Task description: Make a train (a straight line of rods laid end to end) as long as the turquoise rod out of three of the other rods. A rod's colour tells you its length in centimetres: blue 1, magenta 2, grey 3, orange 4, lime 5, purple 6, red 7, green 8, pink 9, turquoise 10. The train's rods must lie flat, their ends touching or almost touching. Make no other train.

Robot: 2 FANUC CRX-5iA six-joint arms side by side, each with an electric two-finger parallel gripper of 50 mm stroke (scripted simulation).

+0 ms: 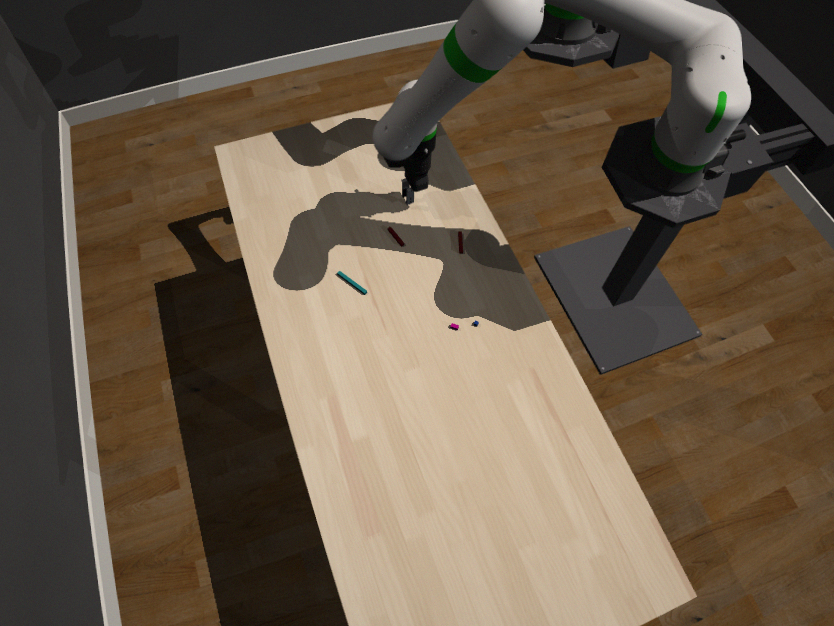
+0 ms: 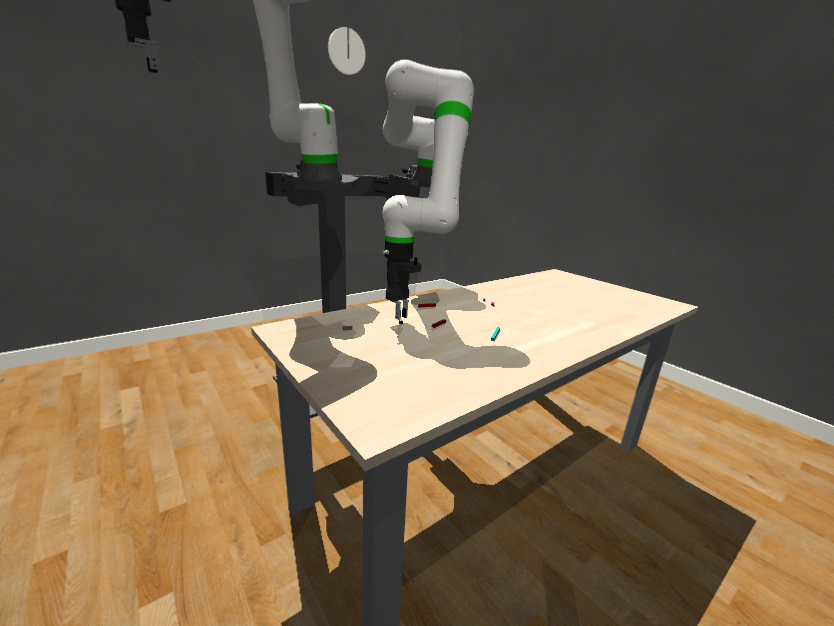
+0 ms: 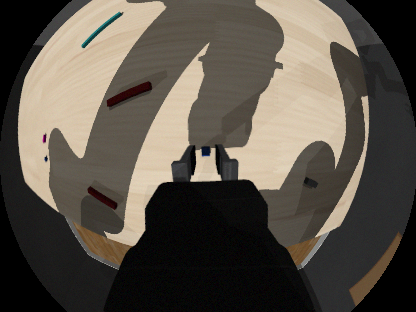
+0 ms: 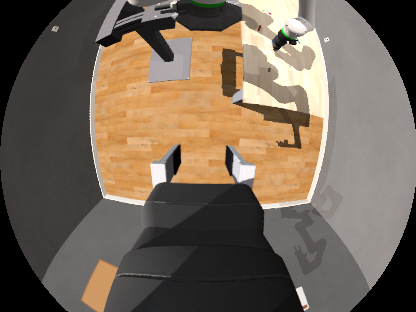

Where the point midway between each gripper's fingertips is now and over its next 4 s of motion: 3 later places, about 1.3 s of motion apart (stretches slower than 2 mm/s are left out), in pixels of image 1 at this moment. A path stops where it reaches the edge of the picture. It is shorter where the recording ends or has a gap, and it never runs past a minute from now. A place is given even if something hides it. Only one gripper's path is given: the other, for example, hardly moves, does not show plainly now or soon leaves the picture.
My left gripper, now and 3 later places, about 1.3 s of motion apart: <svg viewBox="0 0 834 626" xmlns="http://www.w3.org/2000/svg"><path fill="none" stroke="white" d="M407 199L407 200L390 202L372 242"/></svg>
